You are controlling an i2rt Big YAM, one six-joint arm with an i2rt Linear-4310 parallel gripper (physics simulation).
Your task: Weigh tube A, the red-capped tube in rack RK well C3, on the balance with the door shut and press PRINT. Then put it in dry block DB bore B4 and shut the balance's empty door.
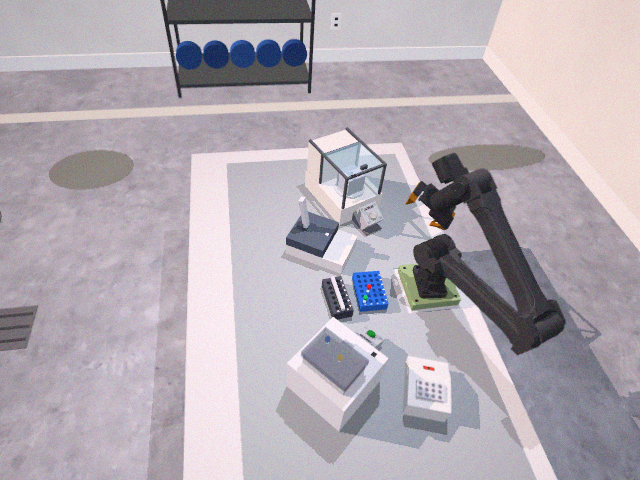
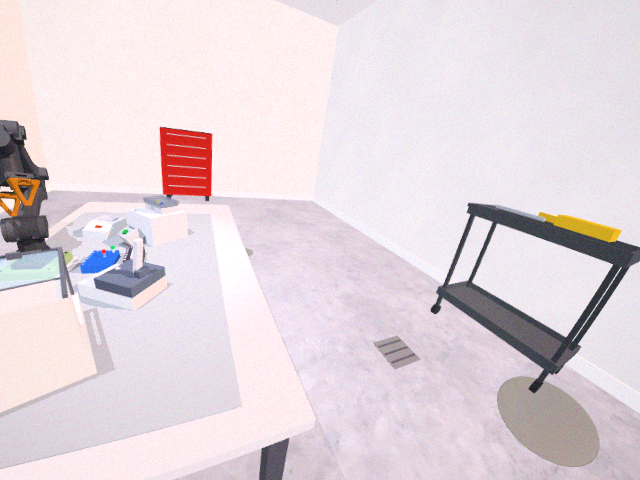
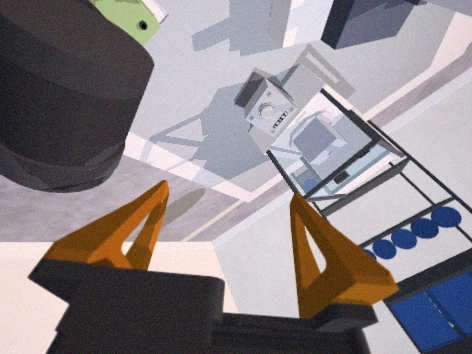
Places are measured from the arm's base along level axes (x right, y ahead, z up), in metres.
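Pixels of known places: gripper, between the fingertips: (image 1: 418, 213) (image 2: 20, 211) (image 3: 230, 192); arm's base, origin of its link: (image 1: 428, 282) (image 3: 37, 12).
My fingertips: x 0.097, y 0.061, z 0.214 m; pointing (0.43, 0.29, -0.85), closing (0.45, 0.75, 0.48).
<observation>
For each thing: its top centre in the pictures, then the offset to it from my fingertips. "spot": a spot on its surface instead.
- balance, centre of its top: (image 3: 353, 180) (image 2: 10, 263) (image 1: 354, 156) dx +0.292, dy +0.152, dz -0.018 m
- PRINT panel, centre of its top: (image 3: 270, 115) (image 1: 373, 213) dx +0.166, dy +0.086, dz -0.166 m
- red cap, centre of its top: (image 1: 369, 286) (image 2: 103, 250) dx -0.126, dy +0.140, dz -0.186 m
- blue rack, centre of its top: (image 1: 370, 287) (image 2: 100, 257) dx -0.116, dy +0.131, dz -0.211 m
- white unit with a hole grid, centre of its top: (image 1: 430, 379) (image 2: 104, 219) dx -0.441, dy +0.027, dz -0.171 m
- dark-topped device, a spot on its surface: (image 1: 312, 237) spot: dx +0.054, dy +0.304, dz -0.161 m
- black block, centre of its top: (image 1: 338, 292) (image 2: 133, 250) dx -0.140, dy +0.237, dz -0.193 m
- green cap, centre of its top: (image 1: 365, 296) dx -0.165, dy +0.157, dz -0.186 m
- large white box, centre of its top: (image 1: 351, 338) (image 2: 147, 200) dx -0.377, dy +0.241, dz -0.051 m
My gripper (image 1: 419, 213) (image 2: 22, 209) (image 3: 230, 192) is open and empty, high off the right side of the balance. The balance (image 1: 317, 191) (image 2: 46, 335) (image 3: 350, 114) has a glass chamber in a dark frame; no tube can be made out inside. Its black door handle (image 1: 363, 166) (image 3: 341, 176) shows at the top, but the door's exact position is unclear. The PRINT panel (image 1: 368, 215) (image 3: 270, 107) stands before the balance. The red cap (image 1: 368, 286) (image 2: 103, 251) is in the blue rack (image 1: 383, 304) (image 2: 98, 262), well unreadable. A white unit with a hole grid (image 1: 431, 390), apparently the dry block, stands farther forward.
A dark-topped device (image 1: 312, 237) (image 2: 129, 281) with an upright post stands between balance and rack. A black block (image 1: 329, 297) adjoins the rack; a green cap (image 1: 365, 297) is in it. A large white box (image 1: 315, 384) (image 2: 165, 227) and a green-topped unit (image 1: 371, 333) stand nearby.
</observation>
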